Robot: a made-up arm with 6 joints.
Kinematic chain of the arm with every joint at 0, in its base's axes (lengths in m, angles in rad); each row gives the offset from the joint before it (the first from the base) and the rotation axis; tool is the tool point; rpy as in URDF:
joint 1: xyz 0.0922 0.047 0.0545 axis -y
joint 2: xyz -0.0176 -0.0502 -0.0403 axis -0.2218 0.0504 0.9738
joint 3: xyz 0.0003 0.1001 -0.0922 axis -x
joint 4: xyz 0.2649 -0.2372 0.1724 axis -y
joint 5: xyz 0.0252 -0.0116 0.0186 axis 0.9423 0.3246 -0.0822
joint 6: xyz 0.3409 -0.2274 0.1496 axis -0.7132 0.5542 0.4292
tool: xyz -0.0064 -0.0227 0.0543 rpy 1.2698 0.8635 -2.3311
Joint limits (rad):
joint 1: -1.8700..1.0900
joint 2: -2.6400..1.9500
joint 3: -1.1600..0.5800
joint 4: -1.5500..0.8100
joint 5: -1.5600..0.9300
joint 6: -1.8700..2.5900
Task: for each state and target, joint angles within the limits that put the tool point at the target. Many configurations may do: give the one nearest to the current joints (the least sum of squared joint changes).
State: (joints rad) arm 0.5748 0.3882 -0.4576 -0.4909 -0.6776 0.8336
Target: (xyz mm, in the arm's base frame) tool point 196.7 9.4 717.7
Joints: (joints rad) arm 0.8901 0.3367 -0.3635 -0.0297 -1.0546 0.8133
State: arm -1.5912 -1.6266 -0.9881 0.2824 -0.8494 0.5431
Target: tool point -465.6 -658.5 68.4
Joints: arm -1.0119 -1.4039 -1.1600 -0.0507 -0.4180 0.5327
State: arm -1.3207 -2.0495 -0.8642 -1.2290 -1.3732 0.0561
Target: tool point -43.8 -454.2 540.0
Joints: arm -1.5359 -2.2219 -0.8173 -0.6943 -1.5600 0.0315
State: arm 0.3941 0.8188 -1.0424 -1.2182 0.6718 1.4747
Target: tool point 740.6 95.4 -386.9
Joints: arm 0.3670 0.5432 -0.9003 -1.0394 0.5452 1.3575
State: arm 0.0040 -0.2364 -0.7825 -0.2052 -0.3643 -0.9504
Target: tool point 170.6 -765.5 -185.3
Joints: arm -0.1259 -0.7116 -0.8006 -0.0444 -0.3254 -0.9066
